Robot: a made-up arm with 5 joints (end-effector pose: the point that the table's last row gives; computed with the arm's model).
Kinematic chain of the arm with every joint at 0, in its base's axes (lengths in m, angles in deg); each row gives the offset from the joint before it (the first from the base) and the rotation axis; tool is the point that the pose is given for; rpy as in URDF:
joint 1: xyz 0.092 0 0.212 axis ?
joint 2: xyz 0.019 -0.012 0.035 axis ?
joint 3: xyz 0.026 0 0.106 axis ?
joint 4: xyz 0.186 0 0.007 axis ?
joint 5: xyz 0.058 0.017 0 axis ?
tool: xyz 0 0 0 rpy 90 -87.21 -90
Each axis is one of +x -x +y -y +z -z.
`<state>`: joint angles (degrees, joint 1 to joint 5).
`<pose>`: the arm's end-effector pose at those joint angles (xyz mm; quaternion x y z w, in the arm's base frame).
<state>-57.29 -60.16 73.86 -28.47 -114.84</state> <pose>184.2 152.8 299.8 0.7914 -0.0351 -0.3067 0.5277</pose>
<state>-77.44 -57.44 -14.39 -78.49 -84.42</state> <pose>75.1 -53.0 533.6 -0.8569 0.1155 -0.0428 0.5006</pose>
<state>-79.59 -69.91 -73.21 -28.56 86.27</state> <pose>36.1 -276.4 422.2 0.0257 0.7561 0.6468 0.0963</pose>
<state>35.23 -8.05 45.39 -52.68 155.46</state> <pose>289.3 -133.2 263.7 -0.7933 0.0548 0.5183 0.3149</pose>
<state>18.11 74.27 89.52 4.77 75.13</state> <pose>-6.6 37.5 180.6 0.4494 0.4459 0.3528 0.6890</pose>
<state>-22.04 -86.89 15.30 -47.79 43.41</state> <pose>32.9 -18.6 507.9 0.1562 0.9546 0.1319 0.2166</pose>
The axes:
joint 1: -z
joint 2: +y
joint 3: +y
joint 4: +y
joint 5: -x

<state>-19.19 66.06 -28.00 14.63 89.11</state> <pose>385.4 107.4 111.0 -0.1768 -0.2665 0.7542 0.5734</pose>
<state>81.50 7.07 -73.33 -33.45 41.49</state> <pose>114.2 -114.5 579.2 0.8638 0.4967 -0.0309 0.0788</pose>
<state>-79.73 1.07 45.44 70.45 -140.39</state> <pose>114.5 152.2 170.7 -0.2170 -0.0853 -0.5114 0.8271</pose>
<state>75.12 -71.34 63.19 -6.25 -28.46</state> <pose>139.5 -159.3 353.3 -0.2952 -0.7330 -0.4907 0.3673</pose>
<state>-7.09 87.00 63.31 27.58 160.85</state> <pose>2.2 -6.1 126.2 0.6718 0.1739 0.7140 0.0930</pose>
